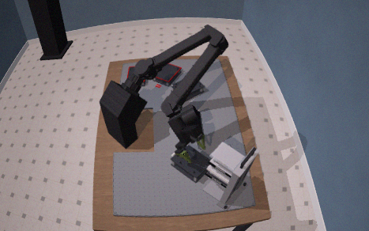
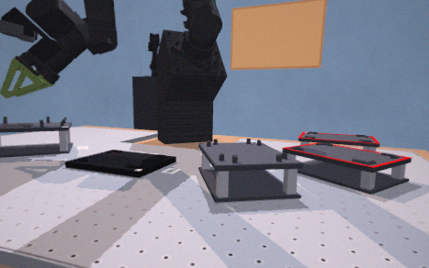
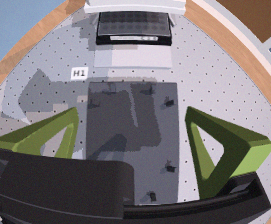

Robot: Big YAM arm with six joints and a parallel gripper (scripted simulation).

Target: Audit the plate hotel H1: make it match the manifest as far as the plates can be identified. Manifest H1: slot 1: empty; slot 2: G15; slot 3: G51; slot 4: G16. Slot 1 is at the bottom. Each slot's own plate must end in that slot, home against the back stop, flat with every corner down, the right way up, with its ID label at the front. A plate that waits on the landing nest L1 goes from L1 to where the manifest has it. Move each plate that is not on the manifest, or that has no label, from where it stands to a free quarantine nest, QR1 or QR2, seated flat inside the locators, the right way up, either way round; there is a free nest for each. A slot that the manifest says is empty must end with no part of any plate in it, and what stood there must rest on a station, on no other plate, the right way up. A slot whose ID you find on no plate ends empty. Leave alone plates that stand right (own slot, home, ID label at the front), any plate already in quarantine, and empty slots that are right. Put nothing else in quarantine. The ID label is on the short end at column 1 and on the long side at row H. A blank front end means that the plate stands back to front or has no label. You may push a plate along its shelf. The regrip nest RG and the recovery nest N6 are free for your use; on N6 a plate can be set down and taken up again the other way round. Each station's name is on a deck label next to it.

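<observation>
My hand is 12 cm short of the dark plate, 9 cm to the left of it and 2 cm above it. From my hand the other things lie so: flat black pad 29 cm to the left, 13 cm below, 4 cm behind; h1 deck label 14 cm ahead, 13 cm below, 2 cm to the left; red-edged quarantine nest 63 cm to the left, 40 cm behind, 10 cm below.
</observation>
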